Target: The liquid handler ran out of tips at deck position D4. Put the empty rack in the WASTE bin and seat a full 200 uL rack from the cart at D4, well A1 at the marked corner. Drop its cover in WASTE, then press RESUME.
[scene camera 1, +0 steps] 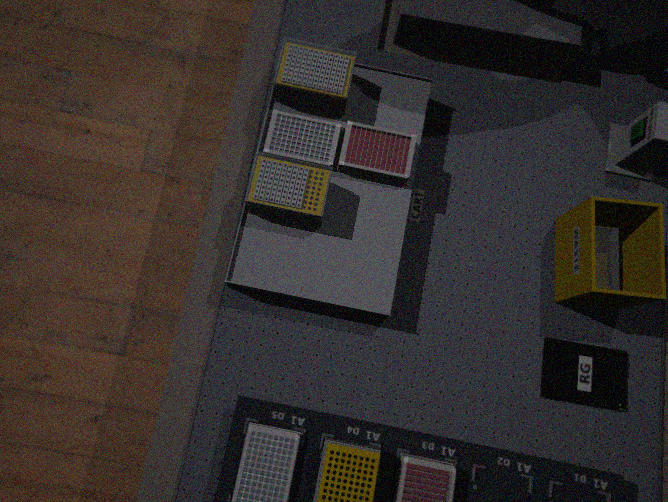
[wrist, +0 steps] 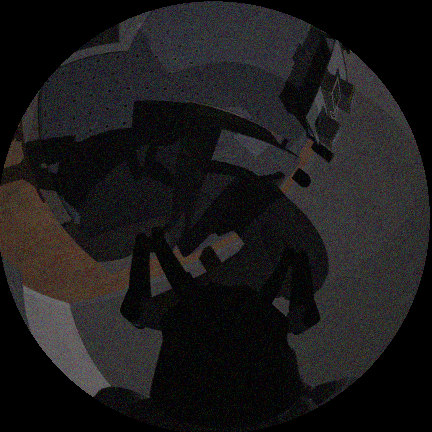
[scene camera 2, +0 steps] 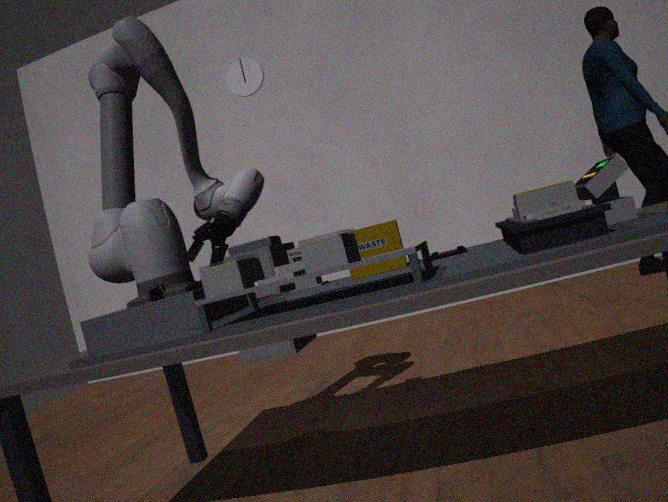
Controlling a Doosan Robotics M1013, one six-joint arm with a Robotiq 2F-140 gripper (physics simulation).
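Places are measured from the arm's base along level axes (x ahead, y left, z up), in centimetres.
Pixels of known places: gripper, fingertip midpoint: (wrist: pixel 224 223) (scene camera 2: pixel 195 274); arm's base, origin of the base link: (wrist: pixel 249 202) (scene camera 2: pixel 169 296).
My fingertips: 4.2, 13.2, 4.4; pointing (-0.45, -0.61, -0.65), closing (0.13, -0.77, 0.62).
Observation:
Ahead of a thing's pixels: the offset from my fingertips to its top centre, as dx, dy, dz. "spot": to the spot under its first point.
My gripper (scene camera 2: pixel 204 259) (wrist: pixel 224 223) is open and empty, near the arm's base, at the base end of the cart; it does not show in scene camera 1. On the cart {+41.8, -42.0, -6.0} (scene camera 1: pixel 318 264), a yellow-rimmed rack {+24.8, -46.7, +0.4} (scene camera 1: pixel 315 70) with all wells filled stands at the upper end; whether it has a cover I cannot tell. Another yellow rack {+46.3, -49.4, +0.4} (scene camera 1: pixel 278 183) is partly filled, with bare columns on one side. The empty yellow rack {+92.9, -36.8, -1.0} (scene camera 1: pixel 349 475) sits at D4, dark holes showing. The yellow WASTE bin {+52.4, +6.4, +0.9} (scene camera 1: pixel 575 226) (scene camera 2: pixel 375 232) stands at the right. A panel {spot: +108.1, -36.2, -1.9} (scene camera 2: pixel 607 175) has green and orange patches; RESUME is not readable.
A white-grey rack {+35.6, -48.1, -5.2} (scene camera 1: pixel 303 136) and a red-filled rack {+37.2, -34.7, -3.5} (scene camera 1: pixel 378 150) stand between the yellow racks. D5 holds a pale rack {+91.4, -49.1, -5.6} (scene camera 1: pixel 267 464); D3 holds a red one {spot: +91.2, -23.9, -5.5} (scene camera 1: pixel 426 480). A black RG block {+72.6, +5.0, -11.2} (scene camera 1: pixel 558 372) lies below the bin. A person (scene camera 2: pixel 612 91) is behind the table.

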